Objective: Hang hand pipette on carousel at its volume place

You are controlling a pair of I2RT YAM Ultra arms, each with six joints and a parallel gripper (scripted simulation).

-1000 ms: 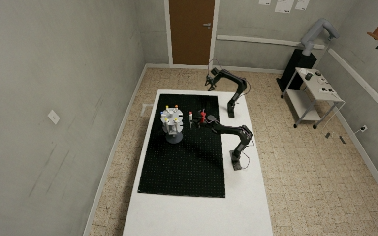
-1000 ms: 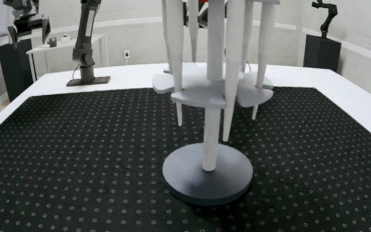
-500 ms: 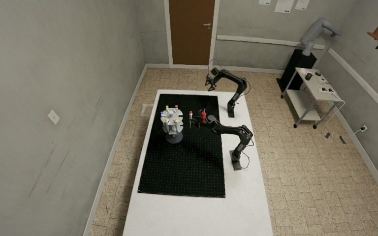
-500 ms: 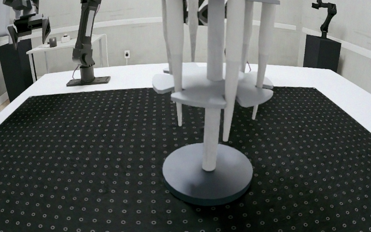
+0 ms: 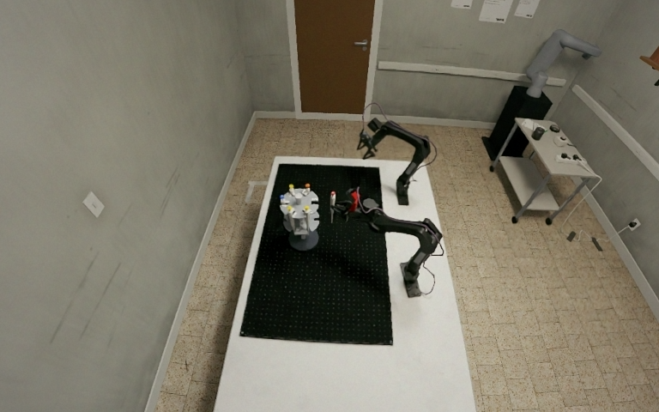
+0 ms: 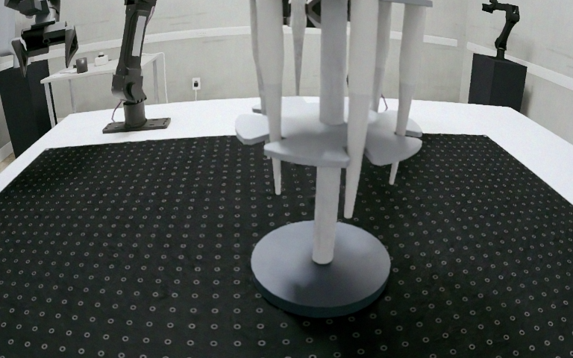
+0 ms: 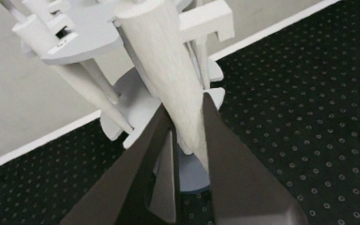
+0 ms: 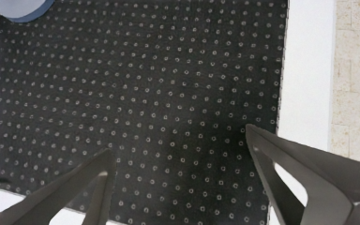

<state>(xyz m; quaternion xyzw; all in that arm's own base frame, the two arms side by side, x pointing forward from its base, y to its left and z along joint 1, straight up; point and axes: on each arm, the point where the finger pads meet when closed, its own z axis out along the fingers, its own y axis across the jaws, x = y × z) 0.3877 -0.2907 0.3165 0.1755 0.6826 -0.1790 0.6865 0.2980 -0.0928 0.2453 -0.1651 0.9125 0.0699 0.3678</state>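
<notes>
My left hand is 2 cm above the white pipette and 1 cm to the left of it.
</notes>
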